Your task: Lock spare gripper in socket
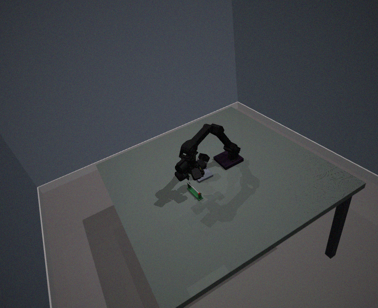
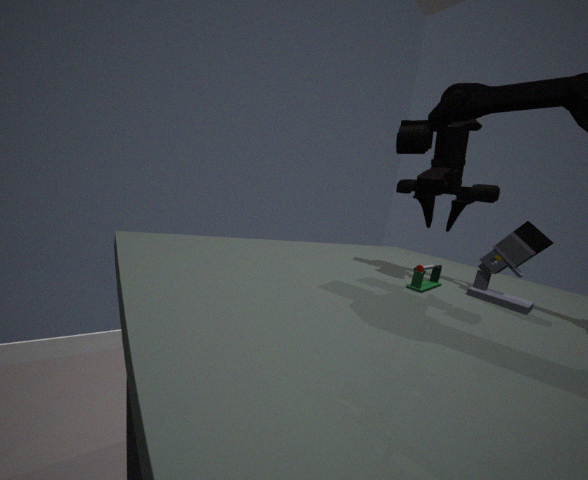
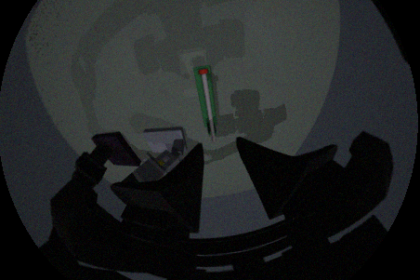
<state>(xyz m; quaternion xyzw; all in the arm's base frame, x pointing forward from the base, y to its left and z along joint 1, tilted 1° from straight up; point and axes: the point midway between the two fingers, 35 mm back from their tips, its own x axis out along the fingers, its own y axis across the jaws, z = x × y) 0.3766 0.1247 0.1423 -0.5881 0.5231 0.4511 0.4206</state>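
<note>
The green cradle lies 110 mm below my gripper tip. Also, from my gripper tip: grey mount: 110 mm behind, 100 mm to the right, 80 mm below; spare gripper: 130 mm behind, 100 mm to the right, 10 mm below.
</note>
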